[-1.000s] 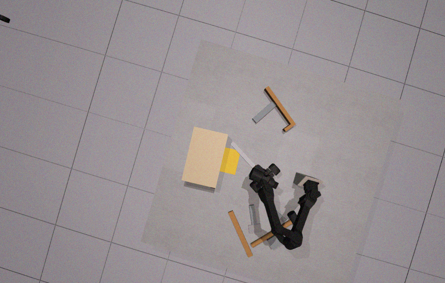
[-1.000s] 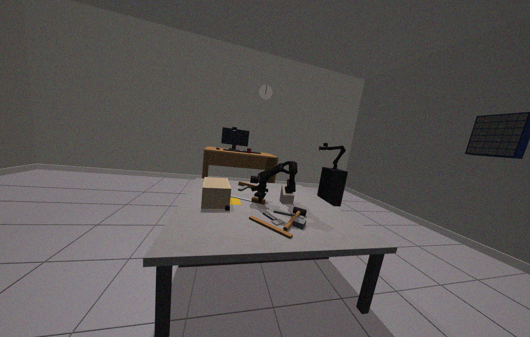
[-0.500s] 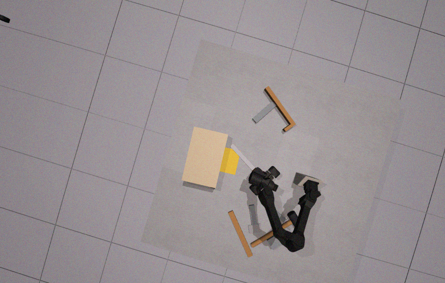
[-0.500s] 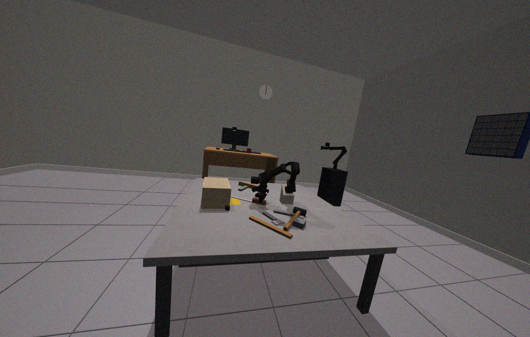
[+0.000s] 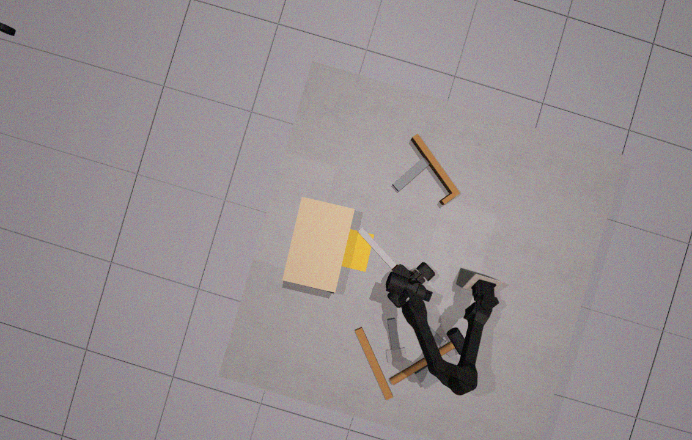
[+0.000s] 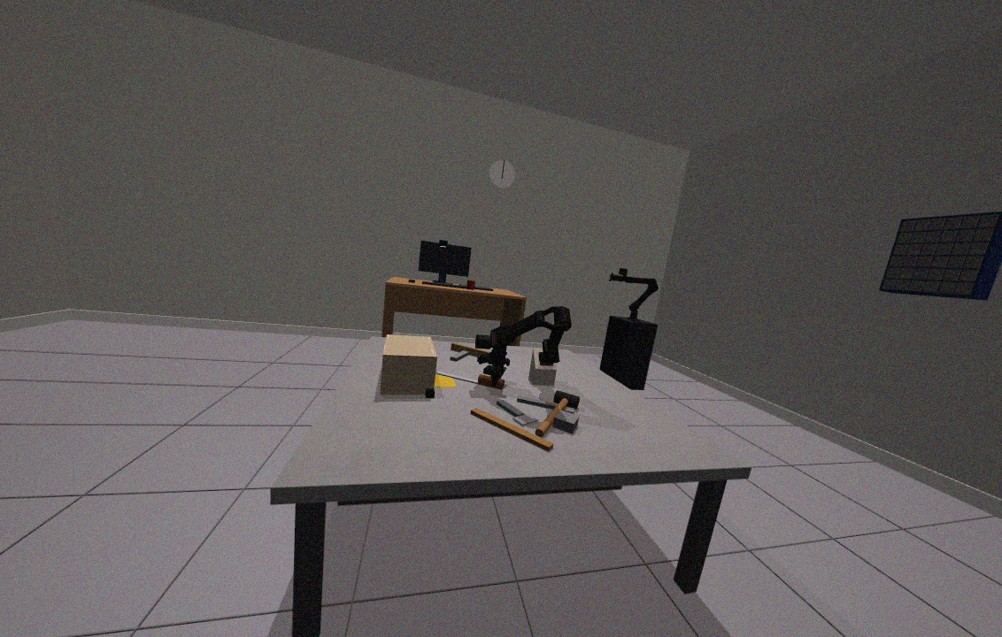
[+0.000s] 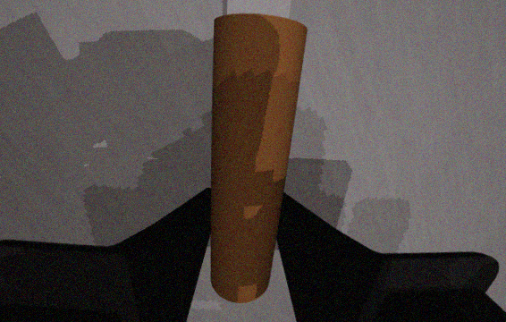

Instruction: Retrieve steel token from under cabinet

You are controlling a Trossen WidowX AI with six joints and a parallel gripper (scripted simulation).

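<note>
My gripper tip is now 250 mm to the right of the grey l-shaped bracket and 20 mm past it. From my gripper tip the other things lie so: grey block: 330 mm to the left, 170 mm behind, 10 mm above; wooden stick: 350 mm to the left, 30 mm ahead; grey steel token: 330 mm ahead, 20 mm to the right, 10 mm below.
</note>
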